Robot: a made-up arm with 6 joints.
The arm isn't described. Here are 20 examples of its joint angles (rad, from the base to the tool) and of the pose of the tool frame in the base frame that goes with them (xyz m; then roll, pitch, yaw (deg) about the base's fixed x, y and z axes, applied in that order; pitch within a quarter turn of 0, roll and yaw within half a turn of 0).
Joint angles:
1: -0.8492 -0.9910 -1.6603 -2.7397 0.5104 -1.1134
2: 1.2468 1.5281 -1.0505 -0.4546 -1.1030 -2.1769
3: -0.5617 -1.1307 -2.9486 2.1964 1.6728 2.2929
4: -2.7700 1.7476 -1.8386 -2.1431 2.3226 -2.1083
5: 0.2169 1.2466 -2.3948 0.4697 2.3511 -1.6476
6: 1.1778 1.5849 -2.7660 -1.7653 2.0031 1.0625
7: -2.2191 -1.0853 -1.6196 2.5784 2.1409 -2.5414
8: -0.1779 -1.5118 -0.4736 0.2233 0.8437 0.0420
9: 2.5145 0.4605 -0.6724 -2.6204 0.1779 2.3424
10: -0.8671 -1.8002 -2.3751 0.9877 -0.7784 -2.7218
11: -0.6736 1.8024 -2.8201 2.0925 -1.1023 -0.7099
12: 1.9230 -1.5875 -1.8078 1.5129 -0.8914 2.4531
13: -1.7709 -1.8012 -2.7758 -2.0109 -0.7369 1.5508
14: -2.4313 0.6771 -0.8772 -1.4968 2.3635 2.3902
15: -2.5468 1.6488 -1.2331 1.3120 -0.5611 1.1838
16: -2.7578 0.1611 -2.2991 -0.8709 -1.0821 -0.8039
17: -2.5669 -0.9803 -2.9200 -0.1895 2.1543 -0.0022
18: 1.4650 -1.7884 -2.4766 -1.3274 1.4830 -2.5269
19: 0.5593 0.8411 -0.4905 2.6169 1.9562 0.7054
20: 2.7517 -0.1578 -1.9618 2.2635 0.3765 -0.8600
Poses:
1: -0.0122 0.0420 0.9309 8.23 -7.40 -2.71
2: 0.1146 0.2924 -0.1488 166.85 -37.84 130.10
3: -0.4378 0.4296 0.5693 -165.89 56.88 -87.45
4: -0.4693 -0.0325 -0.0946 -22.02 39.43 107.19
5: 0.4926 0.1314 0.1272 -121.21 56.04 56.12
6: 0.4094 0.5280 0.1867 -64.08 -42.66 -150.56
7: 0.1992 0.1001 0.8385 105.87 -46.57 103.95
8: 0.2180 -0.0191 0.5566 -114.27 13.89 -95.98
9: -0.2551 0.1837 0.0085 -160.96 -10.35 67.71
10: -0.4844 0.3632 0.3849 -84.65 69.83 81.24
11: 0.3590 -0.3895 0.0037 -131.69 22.26 133.78
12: 0.2846 -0.2486 0.6485 -51.40 -16.90 -97.42
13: 0.2165 0.5667 0.3229 66.72 13.87 121.47
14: -0.3926 -0.0600 0.1240 -43.19 -19.38 5.86
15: -0.2246 0.0280 -0.1951 -148.31 12.85 -8.64
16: -0.2760 -0.1383 0.8371 40.12 -16.84 33.34
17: 0.2378 0.2333 0.7313 -80.48 7.32 114.98
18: 0.0974 -0.6285 0.3942 -33.46 -72.25 -149.83
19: 0.2468 0.2281 -0.0148 83.04 -50.15 155.15
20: -0.3677 0.1687 0.8260 -23.08 41.83 147.95
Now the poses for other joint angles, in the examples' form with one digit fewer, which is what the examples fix.
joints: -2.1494 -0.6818 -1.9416 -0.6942 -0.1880 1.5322
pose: 0.039 -0.006 0.957 -19.4 11.5 -165.3
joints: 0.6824 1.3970 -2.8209 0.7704 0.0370 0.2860
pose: 0.597 0.447 0.314 -109.7 59.3 -66.5
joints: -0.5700 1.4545 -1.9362 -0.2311 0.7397 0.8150
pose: 0.421 -0.266 -0.145 173.8 -15.4 -157.6
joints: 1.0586 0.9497 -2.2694 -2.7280 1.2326 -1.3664
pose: 0.377 0.620 0.462 32.9 26.0 81.3
